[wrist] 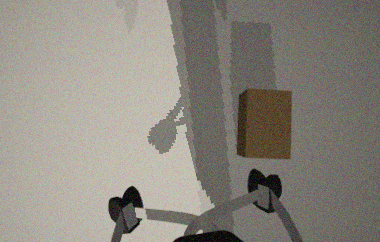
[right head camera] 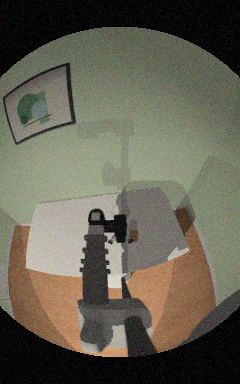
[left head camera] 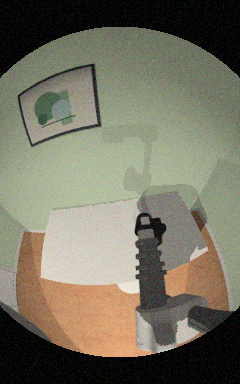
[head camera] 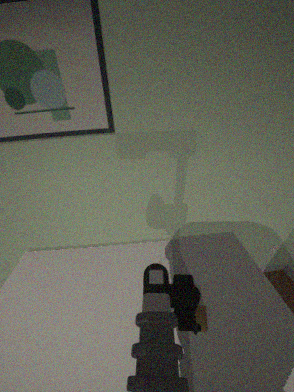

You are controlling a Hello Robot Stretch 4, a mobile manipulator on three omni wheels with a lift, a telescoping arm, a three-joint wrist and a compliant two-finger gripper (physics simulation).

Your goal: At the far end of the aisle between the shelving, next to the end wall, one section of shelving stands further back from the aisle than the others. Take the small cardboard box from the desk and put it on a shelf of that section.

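The small cardboard box sits on the white desk, in the robot's shadow. In the head view it is partly covered by the wrist; in the left head view the box does not show clearly. My gripper is open and points down over the desk, with nothing between its fingers. In the wrist view the box lies beyond the right fingertip, apart from it. The shelving section does not show in these views.
A green wall with a framed picture stands behind the desk. Orange wooden floor lies in front of and beside the desk. The telescoping arm reaches over the desk.
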